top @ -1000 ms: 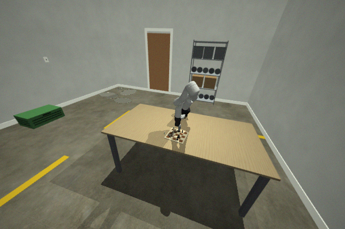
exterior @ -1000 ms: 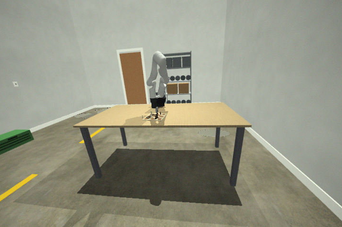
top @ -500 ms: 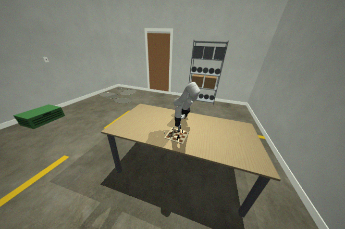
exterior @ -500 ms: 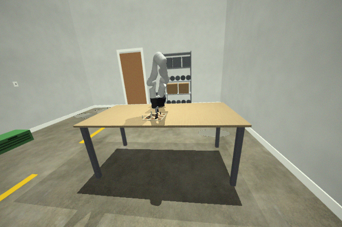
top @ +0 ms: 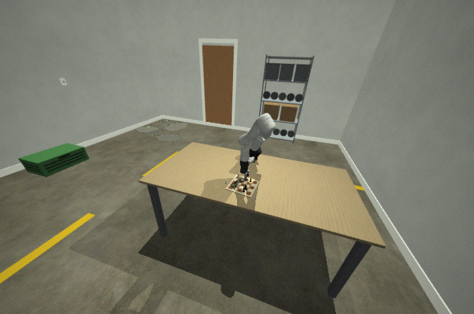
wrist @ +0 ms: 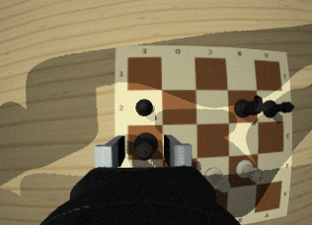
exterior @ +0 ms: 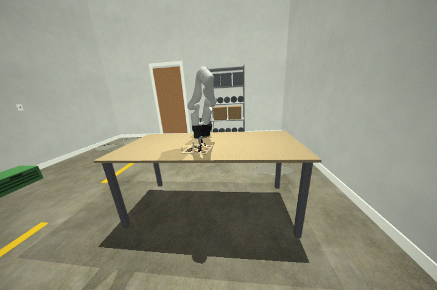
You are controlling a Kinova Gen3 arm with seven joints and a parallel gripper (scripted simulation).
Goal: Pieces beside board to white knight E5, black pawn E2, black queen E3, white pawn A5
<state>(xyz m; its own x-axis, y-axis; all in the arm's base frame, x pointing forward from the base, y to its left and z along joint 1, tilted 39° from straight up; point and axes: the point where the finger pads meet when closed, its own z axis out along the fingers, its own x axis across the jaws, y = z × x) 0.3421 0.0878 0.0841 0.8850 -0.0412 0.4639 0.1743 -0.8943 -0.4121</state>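
The black queen is 10 mm below my hand. Also, from my hand: black pawn 10 mm behind, 40 mm to the left, 20 mm below; chessboard 70 mm ahead, 20 mm to the left, 40 mm below; white pawn 140 mm ahead, 110 mm to the right, 30 mm below.
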